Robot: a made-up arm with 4 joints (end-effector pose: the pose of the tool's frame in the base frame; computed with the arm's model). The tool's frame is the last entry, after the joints. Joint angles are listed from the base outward.
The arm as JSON. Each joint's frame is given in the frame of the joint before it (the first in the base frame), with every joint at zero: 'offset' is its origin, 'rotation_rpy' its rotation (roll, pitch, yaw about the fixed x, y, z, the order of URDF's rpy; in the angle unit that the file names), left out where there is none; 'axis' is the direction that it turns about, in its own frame. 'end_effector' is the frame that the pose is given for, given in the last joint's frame.
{
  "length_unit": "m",
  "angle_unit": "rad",
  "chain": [
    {
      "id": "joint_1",
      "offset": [
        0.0,
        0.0,
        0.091
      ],
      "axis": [
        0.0,
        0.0,
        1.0
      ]
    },
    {
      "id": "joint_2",
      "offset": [
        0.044,
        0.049,
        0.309
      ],
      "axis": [
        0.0,
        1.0,
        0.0
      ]
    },
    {
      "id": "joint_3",
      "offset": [
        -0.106,
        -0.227,
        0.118
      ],
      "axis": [
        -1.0,
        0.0,
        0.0
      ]
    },
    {
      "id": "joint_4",
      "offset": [
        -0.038,
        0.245,
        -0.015
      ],
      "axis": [
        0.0,
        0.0,
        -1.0
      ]
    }
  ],
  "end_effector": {
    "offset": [
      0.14,
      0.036,
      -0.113
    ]
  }
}
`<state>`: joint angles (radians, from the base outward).
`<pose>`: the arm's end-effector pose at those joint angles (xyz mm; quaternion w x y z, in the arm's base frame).
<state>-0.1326 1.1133 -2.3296 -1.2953</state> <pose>370.0 -405.6 742.0 0.5468 0.7262 -0.3531 -0.2215</pose>
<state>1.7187 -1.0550 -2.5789 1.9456</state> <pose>234.7 -247.9 397.6 0.2931 -0.0795 0.8380 0.4533</pose>
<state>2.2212 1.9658 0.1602 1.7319</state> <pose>35.1 116.9 530.3 0.5202 -0.7446 -0.3682 0.1985</pose>
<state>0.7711 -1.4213 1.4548 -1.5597</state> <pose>392.4 18.0 181.9 0.6219 -0.6525 -0.2562 0.3492</pose>
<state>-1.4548 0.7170 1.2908 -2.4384</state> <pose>-249.5 275.8 419.2 0.5598 0.4675 0.4211 0.5393</pose>
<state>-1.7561 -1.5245 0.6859 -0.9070</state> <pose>-15.4 -261.5 303.8 0.5250 -0.6894 0.0822 -0.4922</pose>
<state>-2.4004 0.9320 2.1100 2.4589</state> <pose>-213.7 284.2 628.2 0.0783 0.7833 -0.1988 0.5838</pose>
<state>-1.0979 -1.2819 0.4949 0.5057</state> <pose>11.3 -143.3 369.4 0.4352 -0.3569 -0.4972 -0.6603</pose>
